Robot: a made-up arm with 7 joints. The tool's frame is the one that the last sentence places.
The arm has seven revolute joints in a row. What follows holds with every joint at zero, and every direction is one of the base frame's.
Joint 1 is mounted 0.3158 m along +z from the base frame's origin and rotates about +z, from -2.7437 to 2.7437 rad.
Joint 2 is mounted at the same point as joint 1 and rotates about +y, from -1.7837 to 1.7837 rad.
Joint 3 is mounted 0.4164 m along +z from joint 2 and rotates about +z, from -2.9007 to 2.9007 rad.
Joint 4 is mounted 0.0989 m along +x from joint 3 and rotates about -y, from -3.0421 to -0.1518 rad.
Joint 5 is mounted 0.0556 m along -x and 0.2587 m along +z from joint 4 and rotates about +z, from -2.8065 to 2.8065 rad.
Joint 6 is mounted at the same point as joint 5 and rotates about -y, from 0.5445 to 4.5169 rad.
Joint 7 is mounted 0.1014 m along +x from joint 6 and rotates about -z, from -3.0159 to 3.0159 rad.
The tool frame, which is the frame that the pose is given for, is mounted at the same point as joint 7; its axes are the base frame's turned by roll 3.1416, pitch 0.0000 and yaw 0.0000 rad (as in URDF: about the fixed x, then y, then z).
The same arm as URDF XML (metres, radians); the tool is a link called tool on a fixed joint. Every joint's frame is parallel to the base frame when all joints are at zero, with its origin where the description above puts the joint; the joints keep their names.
<robot name="arm">
<link name="base"/>
<link name="link1"/>
<link name="link2"/>
<link name="link3"/>
<link name="link4"/>
<link name="link5"/>
<link name="link6"/>
<link name="link7"/>
<link name="tool"/>
<joint name="joint 1" type="revolute"><parent link="base"/><child link="link1"/><origin xyz="0 0 0.3158" rpy="0 0 0"/><axis xyz="0 0 1"/><limit lower="-2.7437" upper="2.7437"/></joint>
<joint name="joint 2" type="revolute"><parent link="link1"/><child link="link2"/><origin xyz="0 0 0" rpy="0 0 0"/><axis xyz="0 1 0"/><limit lower="-1.7837" upper="1.7837"/></joint>
<joint name="joint 3" type="revolute"><parent link="link2"/><child link="link3"/><origin xyz="0 0 0.4164" rpy="0 0 0"/><axis xyz="0 0 1"/><limit lower="-2.9007" upper="2.9007"/></joint>
<joint name="joint 4" type="revolute"><parent link="link3"/><child link="link4"/><origin xyz="0.0989 0 0" rpy="0 0 0"/><axis xyz="0 -1 0"/><limit lower="-3.0421" upper="-0.1518"/></joint>
<joint name="joint 5" type="revolute"><parent link="link4"/><child link="link5"/><origin xyz="-0.0556 0 0.2587" rpy="0 0 0"/><axis xyz="0 0 1"/><limit lower="-2.8065" upper="2.8065"/></joint>
<joint name="joint 6" type="revolute"><parent link="link5"/><child link="link6"/><origin xyz="0 0 0" rpy="0 0 0"/><axis xyz="0 -1 0"/><limit lower="0.5445" upper="4.5169"/></joint>
<joint name="joint 7" type="revolute"><parent link="link6"/><child link="link7"/><origin xyz="0.1014 0 0" rpy="0 0 0"/><axis xyz="0 0 -1"/><limit lower="-3.0159" upper="3.0159"/></joint>
<joint name="tool_joint" type="fixed"><parent link="link7"/><child link="tool"/><origin xyz="0 0 0" rpy="-3.1416 0 0"/></joint>
</robot>

